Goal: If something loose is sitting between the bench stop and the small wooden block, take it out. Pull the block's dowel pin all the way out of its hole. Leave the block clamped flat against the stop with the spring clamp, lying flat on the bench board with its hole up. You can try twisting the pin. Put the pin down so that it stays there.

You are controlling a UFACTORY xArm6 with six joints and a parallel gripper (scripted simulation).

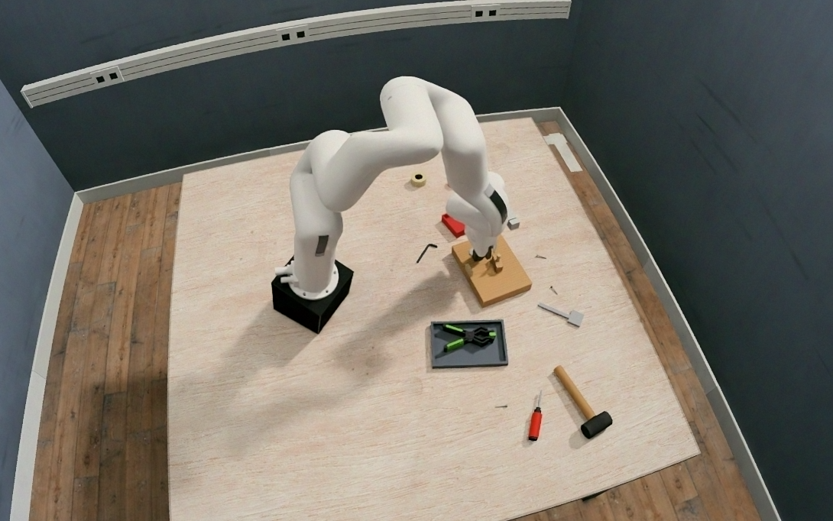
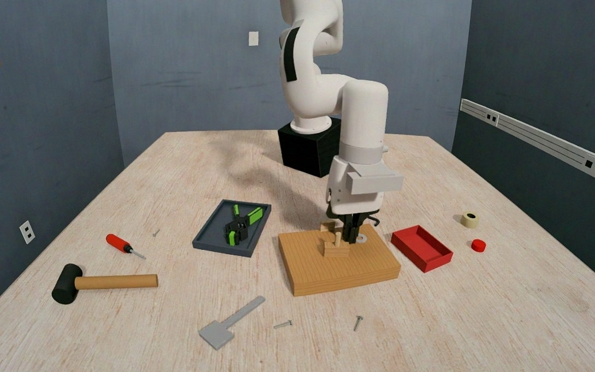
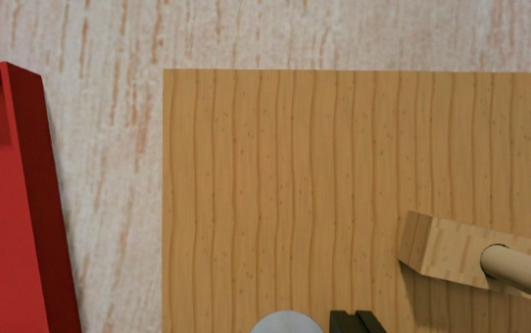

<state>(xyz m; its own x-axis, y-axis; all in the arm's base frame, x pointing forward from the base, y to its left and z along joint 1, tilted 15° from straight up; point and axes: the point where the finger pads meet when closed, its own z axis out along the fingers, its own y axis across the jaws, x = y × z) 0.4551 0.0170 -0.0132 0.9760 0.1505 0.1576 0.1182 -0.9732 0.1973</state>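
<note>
Now: the dowel pin 40 mm to the right of my hand, 40 mm ahead of it and 10 mm above it. From my hand the other things lie so: small wooden block (40 mm to the right, 40 mm ahead, 10 mm below); then hex key (120 mm behind, 90 mm to the left, 50 mm below); then washer (20 mm to the left, 20 mm below).
</note>
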